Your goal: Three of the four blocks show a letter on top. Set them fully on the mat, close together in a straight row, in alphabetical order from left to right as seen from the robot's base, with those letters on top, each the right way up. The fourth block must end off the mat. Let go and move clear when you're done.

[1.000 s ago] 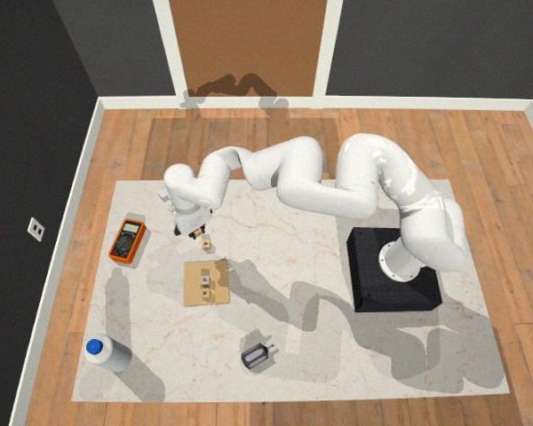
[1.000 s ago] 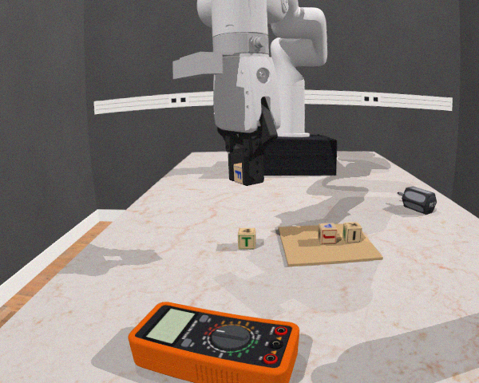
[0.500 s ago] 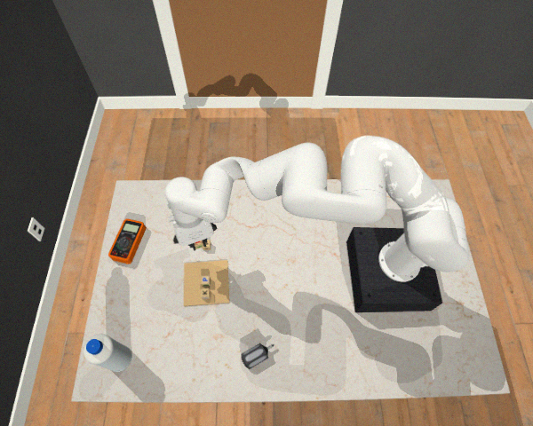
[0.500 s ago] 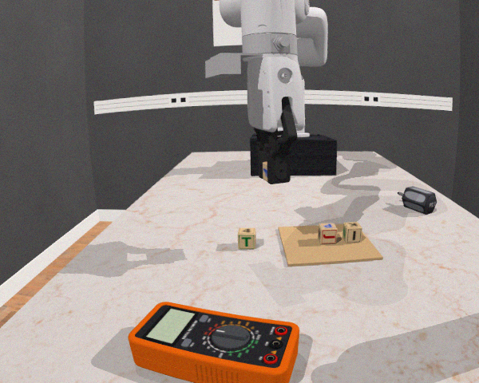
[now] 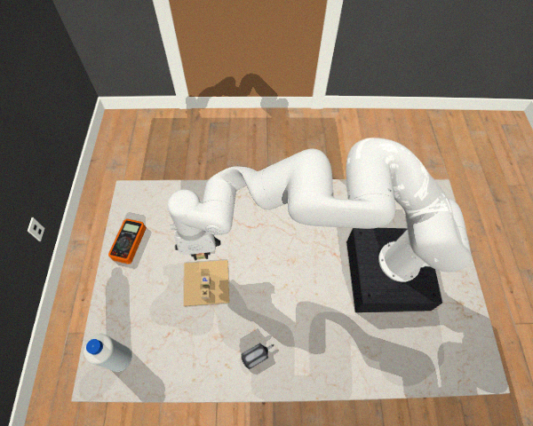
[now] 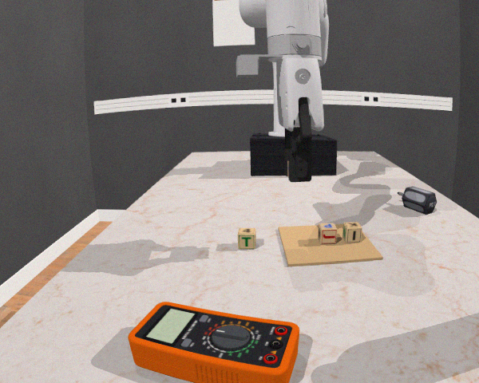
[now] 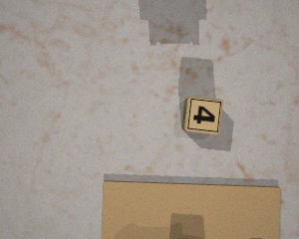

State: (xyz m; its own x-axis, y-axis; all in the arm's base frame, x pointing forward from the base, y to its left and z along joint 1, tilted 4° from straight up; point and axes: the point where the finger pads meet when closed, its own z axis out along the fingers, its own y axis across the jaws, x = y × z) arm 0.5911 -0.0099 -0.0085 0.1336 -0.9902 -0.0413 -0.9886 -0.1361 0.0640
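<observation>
My gripper is now 120 mm above the tan mat, 50 mm to the right of it and 10 mm past it. Also, from my hand: black plug adapter (260 mm to the left, 170 mm behind, 100 mm below); then orange multimeter (260 mm ahead, 110 mm below, 80 mm to the right).
</observation>
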